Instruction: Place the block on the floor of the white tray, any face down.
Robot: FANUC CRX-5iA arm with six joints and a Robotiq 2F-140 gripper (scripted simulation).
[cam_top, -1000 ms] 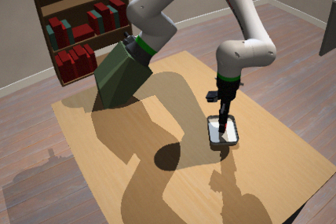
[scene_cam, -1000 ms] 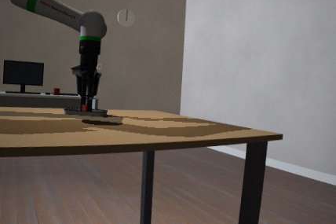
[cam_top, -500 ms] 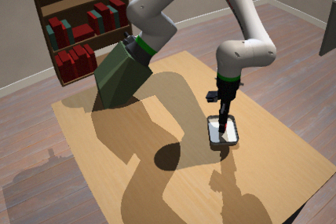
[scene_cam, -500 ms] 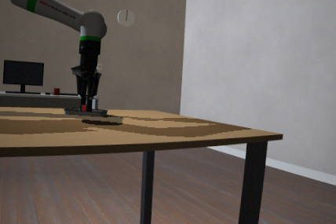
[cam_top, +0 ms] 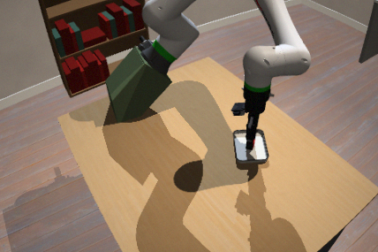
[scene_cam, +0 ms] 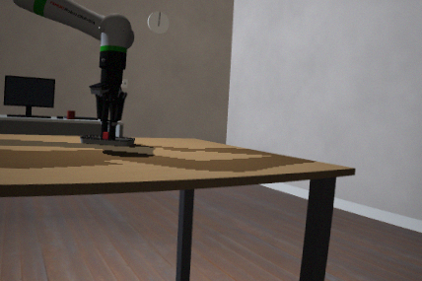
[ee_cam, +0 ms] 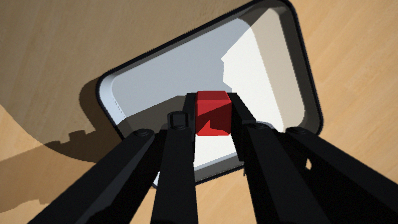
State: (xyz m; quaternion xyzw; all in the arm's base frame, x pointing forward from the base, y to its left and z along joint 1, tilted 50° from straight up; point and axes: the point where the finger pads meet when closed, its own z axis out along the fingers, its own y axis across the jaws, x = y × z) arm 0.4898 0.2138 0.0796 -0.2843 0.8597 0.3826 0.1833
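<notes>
The red block lies 20 mm below my hand. The rest, counted from my hand: white tray (30 mm below).
</notes>
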